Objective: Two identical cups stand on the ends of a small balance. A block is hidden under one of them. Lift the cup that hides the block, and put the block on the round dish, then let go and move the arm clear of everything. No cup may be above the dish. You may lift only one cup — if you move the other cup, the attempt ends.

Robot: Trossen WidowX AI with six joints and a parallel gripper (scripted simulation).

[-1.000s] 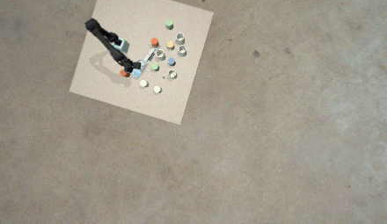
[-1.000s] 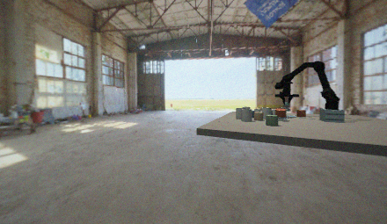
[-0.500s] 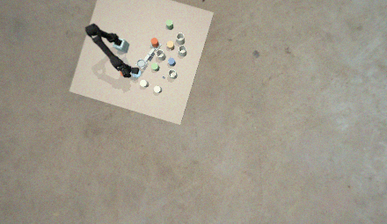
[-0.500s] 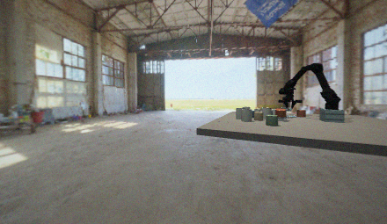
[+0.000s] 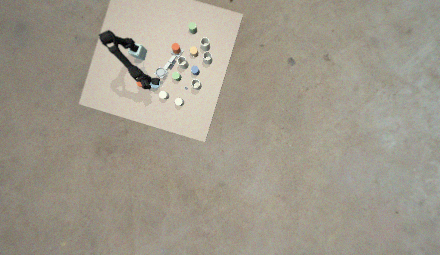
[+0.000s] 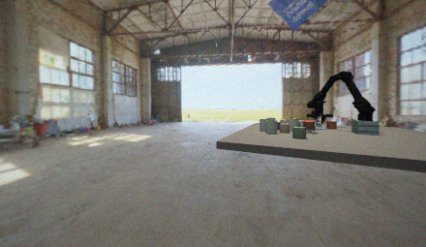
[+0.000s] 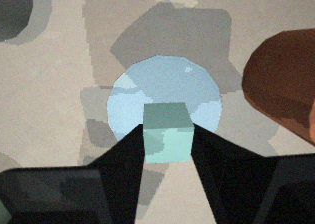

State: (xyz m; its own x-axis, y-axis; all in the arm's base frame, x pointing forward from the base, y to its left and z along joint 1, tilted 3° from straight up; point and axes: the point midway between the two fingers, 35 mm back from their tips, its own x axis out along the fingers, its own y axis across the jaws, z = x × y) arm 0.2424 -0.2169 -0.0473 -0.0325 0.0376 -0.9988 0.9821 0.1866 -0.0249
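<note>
My gripper tip is now 3 cm above the round light-blue dish. Also, from my gripper tip: orange cup 10 cm behind, 7 cm to the right, 1 cm above; balance 23 cm to the left, 7 cm ahead, 1 cm above; pale teal block right at my gripper tip.
</note>
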